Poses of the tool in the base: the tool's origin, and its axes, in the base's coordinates. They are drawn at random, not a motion.
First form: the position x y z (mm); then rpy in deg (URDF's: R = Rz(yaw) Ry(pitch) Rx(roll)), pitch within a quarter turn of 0, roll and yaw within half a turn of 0.
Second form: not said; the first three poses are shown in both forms.
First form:
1: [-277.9 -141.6 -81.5 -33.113 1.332 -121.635]
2: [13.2 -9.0 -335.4 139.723 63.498 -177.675]
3: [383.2 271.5 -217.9 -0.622 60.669 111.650]
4: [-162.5 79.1 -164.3 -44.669 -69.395 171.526]
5: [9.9 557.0 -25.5 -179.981 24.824 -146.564]
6: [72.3 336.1 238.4 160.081 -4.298 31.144]
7: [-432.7 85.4 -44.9 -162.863 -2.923 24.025]
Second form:
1:
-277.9 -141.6 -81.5
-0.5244 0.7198 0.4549
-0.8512 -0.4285 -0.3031
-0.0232 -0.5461 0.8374

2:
13.2 -9.0 -335.4
-0.4459 -0.6090 0.6560
-0.0181 0.7388 0.6736
-0.8949 0.2885 -0.3404

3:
383.2 271.5 -217.9
-0.1807 -0.9259 -0.3317
0.4553 -0.3777 0.8063
-0.8718 -0.0053 0.4898

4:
-162.5 79.1 -164.3
-0.3481 -0.7557 0.5548
0.0519 -0.6064 -0.7934
0.9360 -0.2474 0.2503

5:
9.9 557.0 -25.5
-0.7574 -0.5509 0.3505
-0.5001 0.8346 0.2311
-0.4198 -0.0003 -0.9076

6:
72.3 336.1 238.4
0.8535 0.4644 0.2365
0.5157 -0.8179 -0.2551
0.0749 0.3397 -0.9375

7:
-432.7 85.4 -44.9
0.9122 0.4028 -0.0755
0.4066 -0.8667 0.2890
0.0510 -0.2943 -0.9544

